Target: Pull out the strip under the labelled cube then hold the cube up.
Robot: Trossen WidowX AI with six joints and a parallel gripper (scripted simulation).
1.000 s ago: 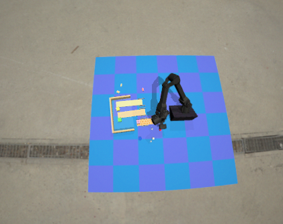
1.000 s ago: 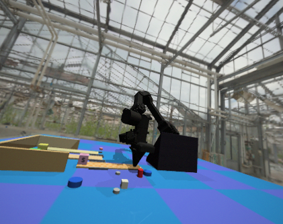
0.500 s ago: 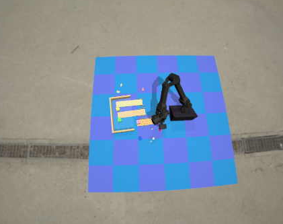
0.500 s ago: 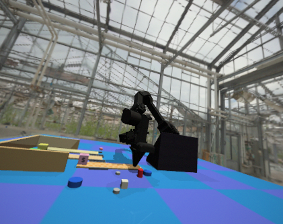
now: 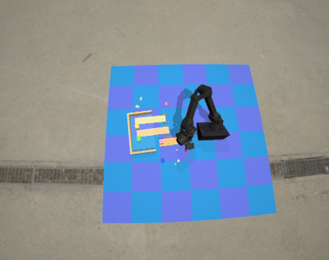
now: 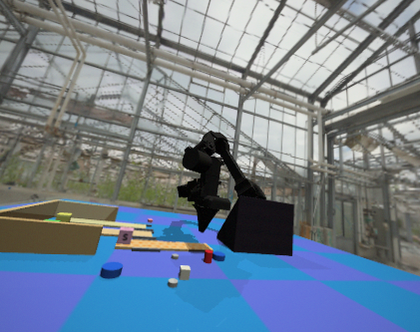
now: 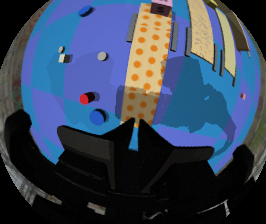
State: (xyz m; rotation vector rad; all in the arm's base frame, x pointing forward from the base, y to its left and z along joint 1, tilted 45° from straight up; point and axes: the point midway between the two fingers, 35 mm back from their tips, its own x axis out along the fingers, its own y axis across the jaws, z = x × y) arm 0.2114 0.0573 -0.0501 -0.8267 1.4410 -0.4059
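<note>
Right now the orange-dotted strip is 80 mm ahead of my gripper tip, 20 mm to the left of it and 40 mm below it. Round my gripper tip: pink labelled cube (190 mm ahead, 40 mm to the left, 20 mm below); then red cylinder (10 mm behind, 90 mm to the left, 30 mm below).
</note>
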